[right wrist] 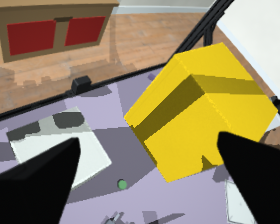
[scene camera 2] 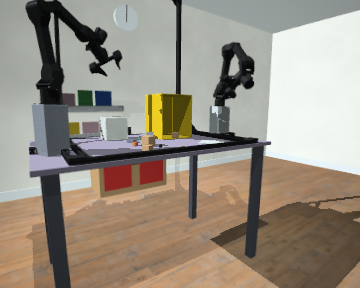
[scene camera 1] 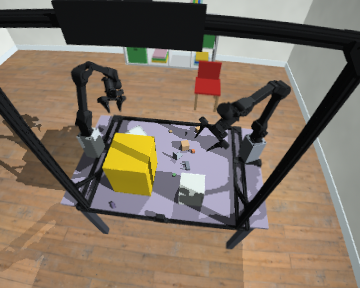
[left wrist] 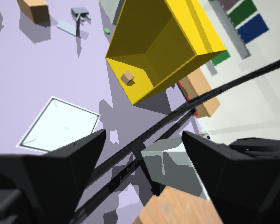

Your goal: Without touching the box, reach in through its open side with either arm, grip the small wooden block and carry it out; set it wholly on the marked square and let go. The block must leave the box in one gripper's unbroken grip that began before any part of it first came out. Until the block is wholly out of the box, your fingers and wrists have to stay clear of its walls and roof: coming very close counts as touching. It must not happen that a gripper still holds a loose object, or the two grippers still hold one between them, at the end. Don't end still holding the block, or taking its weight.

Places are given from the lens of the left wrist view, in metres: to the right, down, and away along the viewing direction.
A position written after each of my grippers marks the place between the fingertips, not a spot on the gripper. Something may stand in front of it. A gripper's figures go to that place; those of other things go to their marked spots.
my left gripper (left wrist: 144, 133): 0.00, 0.02, 0.11
marked square (left wrist: 59, 123): -0.22, 0.03, 0.29
